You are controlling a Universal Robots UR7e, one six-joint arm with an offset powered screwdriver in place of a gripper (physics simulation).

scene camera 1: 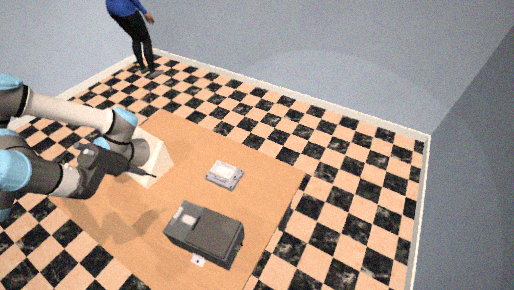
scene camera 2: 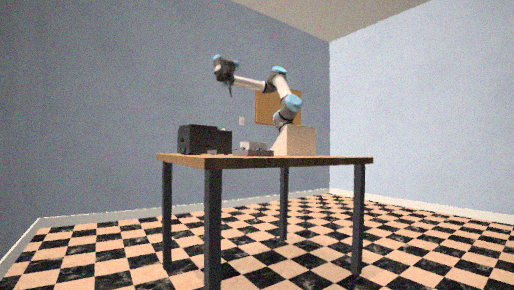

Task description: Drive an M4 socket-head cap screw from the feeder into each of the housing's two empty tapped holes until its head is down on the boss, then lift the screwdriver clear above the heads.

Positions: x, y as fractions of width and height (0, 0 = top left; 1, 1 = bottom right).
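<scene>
I see a dark box-shaped feeder (scene camera 1: 0.35, 0.79), and scene camera 2 shows me the dark box-shaped feeder (scene camera 2: 0.38, 0.49) too.
</scene>
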